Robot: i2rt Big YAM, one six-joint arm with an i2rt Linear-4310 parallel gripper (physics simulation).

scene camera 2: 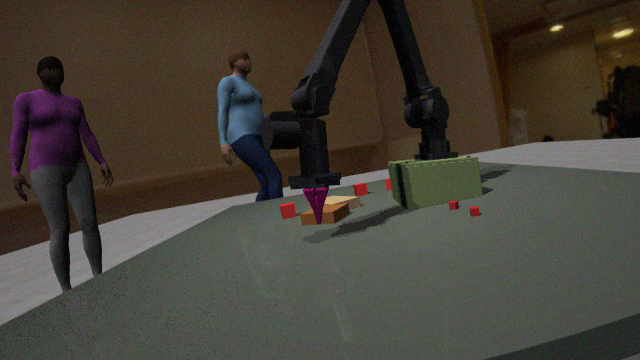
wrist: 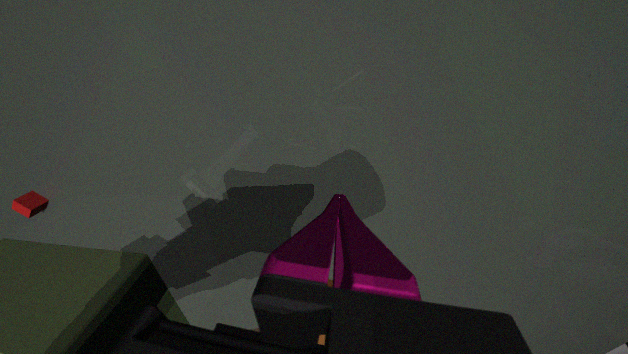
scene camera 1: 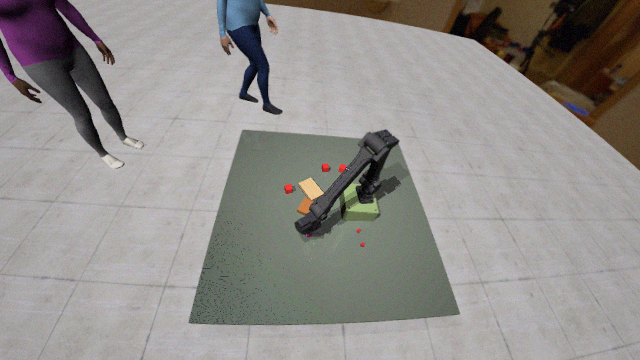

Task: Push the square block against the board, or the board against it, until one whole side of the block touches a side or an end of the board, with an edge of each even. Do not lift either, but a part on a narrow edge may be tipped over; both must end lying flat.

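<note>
The orange-brown square block lies flat on the mat. The pale wooden board lies flat behind it in the scene camera 2 view. The two are close together and look turned relative to each other; the arm hides part of both in the scene camera 1 view, so contact between them is unclear. My gripper is shut and empty, its magenta tips pointing down low in front of the block in the scene camera 2 view. Whether they touch it is unclear. Small orange slivers show behind the gripper in the wrist view.
The green base box carries the arm. Red cubes stand near the board. Smaller red cubes lie beside the base box. Two people stand beyond the mat.
</note>
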